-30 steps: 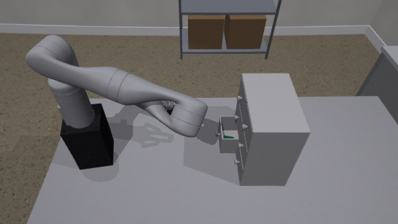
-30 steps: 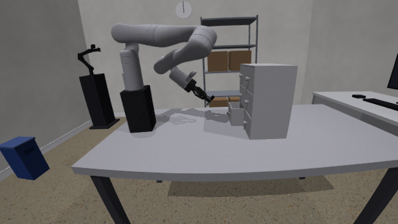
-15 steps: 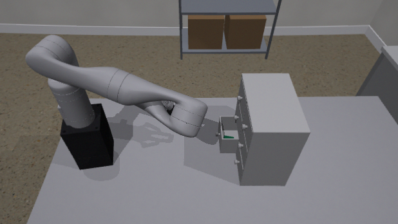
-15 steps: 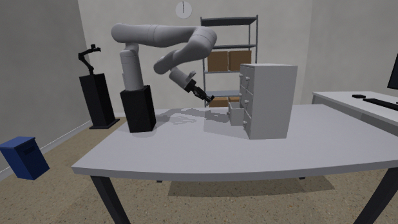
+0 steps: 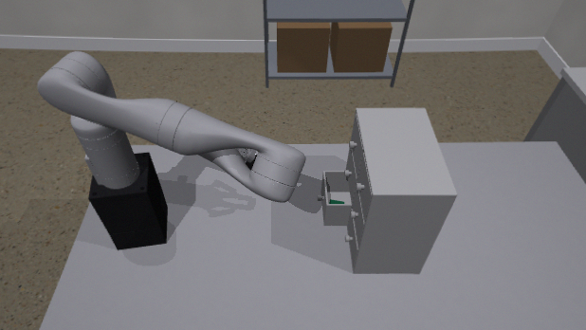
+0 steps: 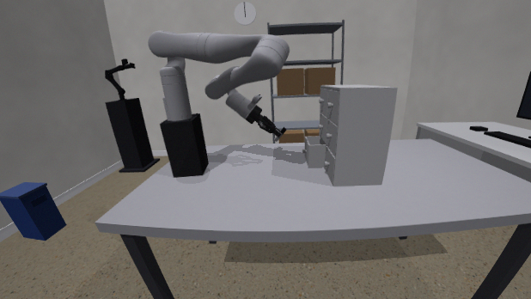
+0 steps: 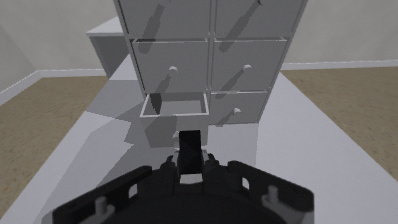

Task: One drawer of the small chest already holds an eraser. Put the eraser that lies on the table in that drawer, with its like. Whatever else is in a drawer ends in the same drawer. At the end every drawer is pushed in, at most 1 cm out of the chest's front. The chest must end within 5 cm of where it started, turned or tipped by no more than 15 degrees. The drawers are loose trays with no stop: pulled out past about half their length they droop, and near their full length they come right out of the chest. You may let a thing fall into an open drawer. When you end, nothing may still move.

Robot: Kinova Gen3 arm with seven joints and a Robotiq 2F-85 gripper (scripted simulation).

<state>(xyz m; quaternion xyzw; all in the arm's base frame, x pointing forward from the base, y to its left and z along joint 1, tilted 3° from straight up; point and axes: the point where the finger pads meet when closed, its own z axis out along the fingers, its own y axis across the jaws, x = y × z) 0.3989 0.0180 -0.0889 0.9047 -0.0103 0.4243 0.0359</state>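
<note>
The green eraser lies 19 cm ahead of my hand, 2 cm to the left of it and 14 cm below it. Also, from my hand: black-and-white eraser: 1 cm ahead, 1 cm below; red thing: 22 cm ahead, 13 cm to the right, 14 cm below.
</note>
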